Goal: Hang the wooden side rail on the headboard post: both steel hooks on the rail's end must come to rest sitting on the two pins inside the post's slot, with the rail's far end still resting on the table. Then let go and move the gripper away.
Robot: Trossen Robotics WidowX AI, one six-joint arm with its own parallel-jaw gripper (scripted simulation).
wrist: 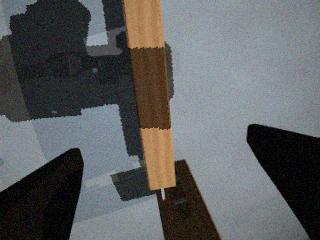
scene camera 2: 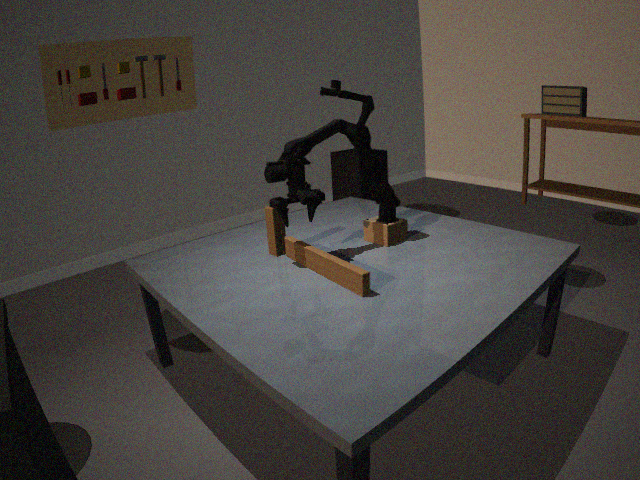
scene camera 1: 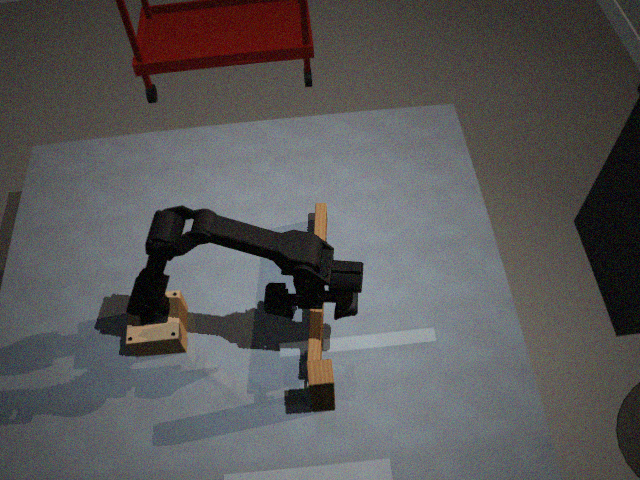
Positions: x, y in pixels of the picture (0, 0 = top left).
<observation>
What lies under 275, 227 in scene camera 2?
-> A headboard post.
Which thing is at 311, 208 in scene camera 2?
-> My gripper.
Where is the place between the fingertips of my gripper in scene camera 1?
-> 313, 317
</observation>
